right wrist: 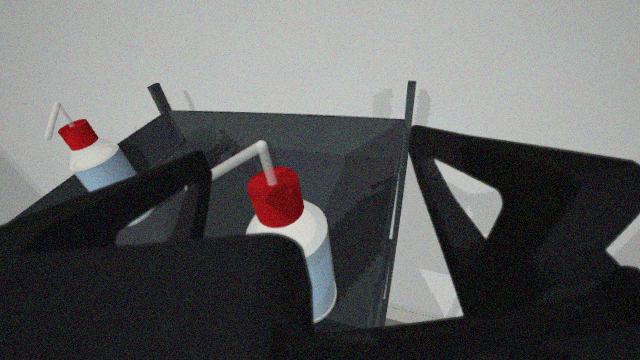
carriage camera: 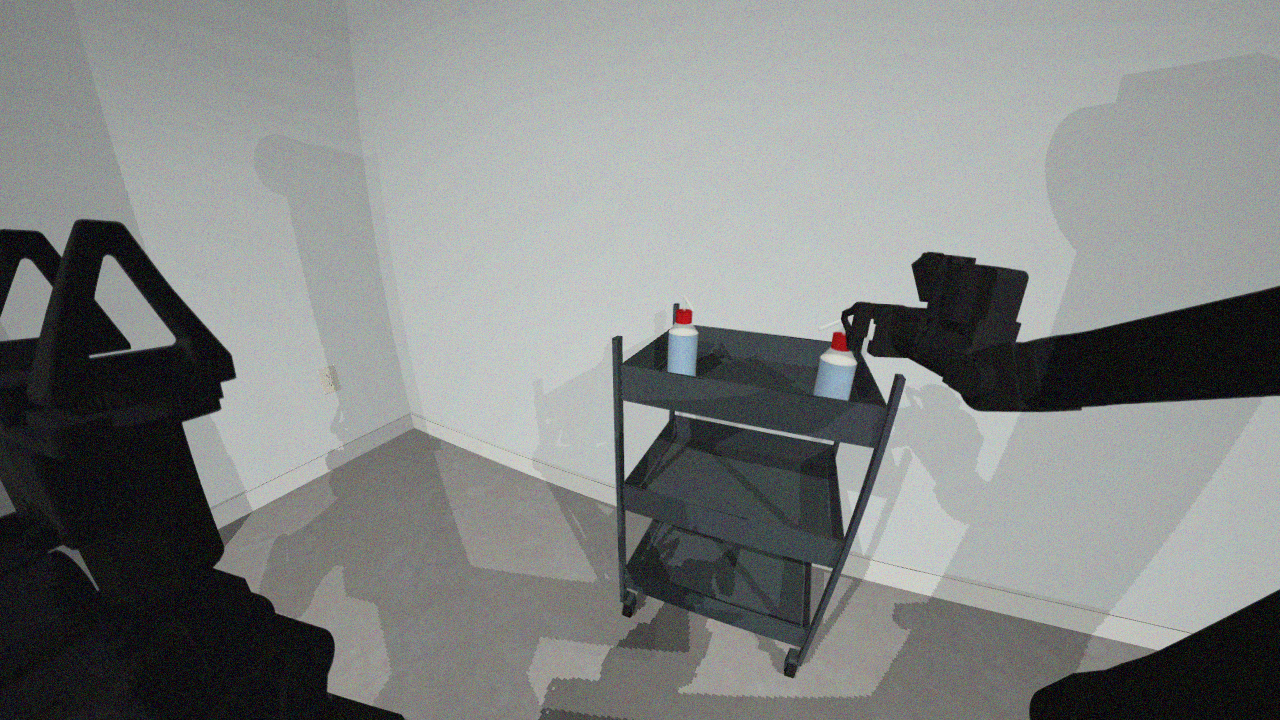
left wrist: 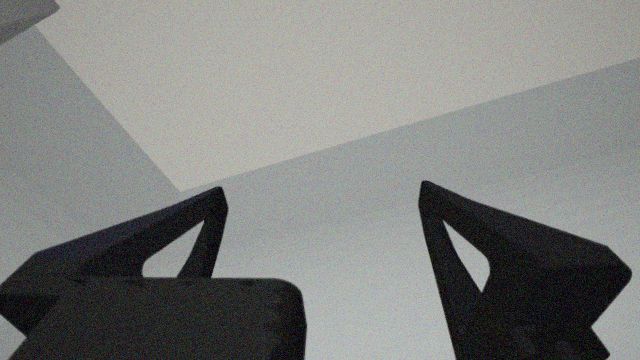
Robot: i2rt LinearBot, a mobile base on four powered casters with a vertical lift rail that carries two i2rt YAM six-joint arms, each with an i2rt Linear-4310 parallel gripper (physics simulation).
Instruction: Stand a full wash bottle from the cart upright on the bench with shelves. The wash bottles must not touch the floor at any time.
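Places are measured from the left arm's base along level axes (x left, y back, z up), in centimetres.
Pixels of known places: left gripper, fingertip midpoint: [carriage camera: 55, 225] [left wrist: 320, 194]; right gripper, fingertip midpoint: [right wrist: 307, 149] [carriage camera: 870, 316].
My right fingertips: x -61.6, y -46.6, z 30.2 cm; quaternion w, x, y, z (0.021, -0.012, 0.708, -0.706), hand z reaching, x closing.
Observation:
Behind a point stands the place of what it marks.
Two wash bottles with red caps and pale blue bodies stand upright on the top tray of the dark cart [carriage camera: 751, 402] {x -43.7, y -44.2, z 16.1 cm} [right wrist: 285, 131] {x -55.2, y -74.9, z 15.8 cm}. The left bottle [carriage camera: 682, 351] {x -32.8, y -59.7, z 19.0 cm} [right wrist: 106, 167] {x -35.3, y -61.0, z 21.4 cm} is near the cart's left end. The right bottle [carriage camera: 836, 374] {x -57.6, y -46.2, z 20.6 cm} [right wrist: 322, 272] {x -61.1, y -47.0, z 19.2 cm} is near its right end. My right gripper [carriage camera: 850, 329] {x -61.6, y -46.6, z 30.2 cm} [right wrist: 307, 149] {x -61.6, y -46.6, z 30.2 cm} is open and empty at the right bottle's top; in the right wrist view the red cap and spout show between its fingers, and the camera-side housing hides part of the body. My left gripper [left wrist: 320, 194] {x -0.7, y -3.1, z 43.6 cm} is open and empty, far left of the cart. The bench with shelves does not show.
The cart has two lower trays [carriage camera: 733, 528] {x -43.9, y -44.1, z -11.0 cm} [carriage camera: 716, 608] {x -43.5, y -44.3, z -36.7 cm} and upright corner posts [carriage camera: 618, 465] {x -21.0, y -50.6, z -2.3 cm}. A pale wall [carriage camera: 537, 179] {x 11.0, y -104.1, z 57.6 cm} stands behind it, meeting another wall at a corner to the left. A wall outlet [carriage camera: 328, 379] {x 115.4, y -105.2, z -13.9 cm} is on the left wall. The right arm [carriage camera: 1163, 353] {x -60.4, y -10.1, z 36.7 cm} reaches in from the right.

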